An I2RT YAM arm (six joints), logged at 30 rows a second.
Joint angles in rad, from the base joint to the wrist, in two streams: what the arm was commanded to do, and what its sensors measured. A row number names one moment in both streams.
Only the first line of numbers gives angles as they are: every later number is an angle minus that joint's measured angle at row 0.
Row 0, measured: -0.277, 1.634, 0.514, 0.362, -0.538, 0.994
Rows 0 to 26, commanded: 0.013, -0.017, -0.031, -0.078, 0.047, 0.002; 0.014, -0.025, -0.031, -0.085, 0.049, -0.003; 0.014, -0.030, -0.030, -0.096, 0.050, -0.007; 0.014, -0.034, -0.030, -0.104, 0.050, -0.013; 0.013, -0.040, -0.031, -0.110, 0.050, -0.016; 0.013, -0.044, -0.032, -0.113, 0.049, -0.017; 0.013, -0.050, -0.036, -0.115, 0.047, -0.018; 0.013, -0.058, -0.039, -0.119, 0.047, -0.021; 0.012, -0.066, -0.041, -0.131, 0.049, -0.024; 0.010, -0.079, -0.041, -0.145, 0.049, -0.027; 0.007, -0.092, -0.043, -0.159, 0.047, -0.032; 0.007, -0.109, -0.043, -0.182, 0.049, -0.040; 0.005, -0.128, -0.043, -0.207, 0.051, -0.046; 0.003, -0.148, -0.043, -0.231, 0.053, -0.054; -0.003, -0.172, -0.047, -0.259, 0.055, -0.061; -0.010, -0.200, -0.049, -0.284, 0.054, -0.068; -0.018, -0.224, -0.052, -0.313, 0.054, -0.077; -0.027, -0.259, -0.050, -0.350, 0.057, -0.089; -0.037, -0.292, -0.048, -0.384, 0.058, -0.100; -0.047, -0.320, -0.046, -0.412, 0.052, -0.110; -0.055, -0.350, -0.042, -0.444, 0.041, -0.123; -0.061, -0.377, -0.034, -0.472, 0.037, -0.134; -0.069, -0.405, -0.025, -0.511, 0.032, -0.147; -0.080, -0.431, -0.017, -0.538, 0.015, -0.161; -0.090, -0.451, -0.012, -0.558, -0.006, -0.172; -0.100, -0.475, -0.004, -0.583, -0.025, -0.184; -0.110, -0.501, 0.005, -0.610, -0.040, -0.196
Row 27, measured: -0.092, -0.436, -0.042, -0.522, 0.045, -0.137
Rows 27 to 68, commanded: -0.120, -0.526, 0.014, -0.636, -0.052, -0.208; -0.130, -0.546, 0.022, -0.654, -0.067, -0.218; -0.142, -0.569, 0.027, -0.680, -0.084, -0.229; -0.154, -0.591, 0.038, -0.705, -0.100, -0.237; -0.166, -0.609, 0.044, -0.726, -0.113, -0.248; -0.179, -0.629, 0.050, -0.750, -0.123, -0.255; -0.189, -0.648, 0.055, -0.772, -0.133, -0.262; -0.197, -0.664, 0.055, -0.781, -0.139, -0.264; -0.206, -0.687, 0.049, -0.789, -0.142, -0.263; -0.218, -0.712, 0.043, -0.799, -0.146, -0.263; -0.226, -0.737, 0.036, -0.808, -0.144, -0.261; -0.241, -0.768, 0.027, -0.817, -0.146, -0.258; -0.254, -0.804, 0.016, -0.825, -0.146, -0.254; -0.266, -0.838, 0.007, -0.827, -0.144, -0.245; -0.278, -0.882, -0.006, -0.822, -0.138, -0.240; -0.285, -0.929, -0.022, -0.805, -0.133, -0.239; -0.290, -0.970, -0.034, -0.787, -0.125, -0.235; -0.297, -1.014, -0.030, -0.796, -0.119, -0.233; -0.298, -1.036, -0.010, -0.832, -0.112, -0.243; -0.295, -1.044, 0.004, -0.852, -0.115, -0.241; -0.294, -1.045, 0.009, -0.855, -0.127, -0.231; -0.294, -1.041, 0.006, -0.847, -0.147, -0.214; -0.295, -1.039, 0.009, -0.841, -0.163, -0.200; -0.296, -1.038, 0.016, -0.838, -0.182, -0.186; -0.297, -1.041, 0.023, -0.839, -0.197, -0.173; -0.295, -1.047, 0.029, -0.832, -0.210, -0.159; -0.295, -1.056, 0.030, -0.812, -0.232, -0.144; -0.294, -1.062, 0.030, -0.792, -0.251, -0.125; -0.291, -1.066, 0.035, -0.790, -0.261, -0.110; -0.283, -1.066, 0.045, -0.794, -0.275, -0.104; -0.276, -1.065, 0.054, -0.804, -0.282, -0.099; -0.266, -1.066, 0.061, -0.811, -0.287, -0.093; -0.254, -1.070, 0.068, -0.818, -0.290, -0.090; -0.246, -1.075, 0.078, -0.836, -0.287, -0.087; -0.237, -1.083, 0.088, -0.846, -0.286, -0.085; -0.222, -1.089, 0.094, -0.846, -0.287, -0.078; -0.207, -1.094, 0.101, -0.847, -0.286, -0.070; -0.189, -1.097, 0.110, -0.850, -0.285, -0.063; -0.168, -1.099, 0.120, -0.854, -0.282, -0.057; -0.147, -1.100, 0.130, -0.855, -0.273, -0.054; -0.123, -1.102, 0.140, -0.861, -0.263, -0.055; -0.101, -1.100, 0.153, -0.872, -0.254, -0.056
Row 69, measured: -0.146, -1.080, 0.079, -0.922, -0.205, -0.076
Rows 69 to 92, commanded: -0.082, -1.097, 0.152, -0.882, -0.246, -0.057; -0.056, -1.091, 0.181, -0.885, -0.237, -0.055; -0.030, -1.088, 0.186, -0.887, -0.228, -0.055; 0.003, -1.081, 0.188, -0.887, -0.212, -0.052; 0.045, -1.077, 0.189, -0.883, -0.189, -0.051; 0.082, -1.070, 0.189, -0.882, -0.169, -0.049; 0.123, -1.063, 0.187, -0.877, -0.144, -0.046; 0.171, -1.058, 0.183, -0.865, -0.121, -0.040; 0.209, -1.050, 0.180, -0.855, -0.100, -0.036; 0.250, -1.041, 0.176, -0.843, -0.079, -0.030; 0.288, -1.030, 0.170, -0.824, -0.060, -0.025; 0.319, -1.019, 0.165, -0.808, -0.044, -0.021; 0.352, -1.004, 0.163, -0.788, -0.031, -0.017; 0.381, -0.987, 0.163, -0.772, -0.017, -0.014; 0.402, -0.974, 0.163, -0.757, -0.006, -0.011; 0.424, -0.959, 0.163, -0.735, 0.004, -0.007; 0.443, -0.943, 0.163, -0.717, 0.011, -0.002; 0.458, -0.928, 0.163, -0.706, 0.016, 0.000; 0.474, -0.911, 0.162, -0.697, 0.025, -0.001; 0.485, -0.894, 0.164, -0.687, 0.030, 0.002; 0.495, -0.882, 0.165, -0.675, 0.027, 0.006; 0.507, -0.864, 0.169, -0.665, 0.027, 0.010; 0.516, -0.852, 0.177, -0.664, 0.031, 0.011; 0.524, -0.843, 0.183, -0.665, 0.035, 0.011
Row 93, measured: 0.506, -0.843, 0.139, -0.815, 0.045, -0.005
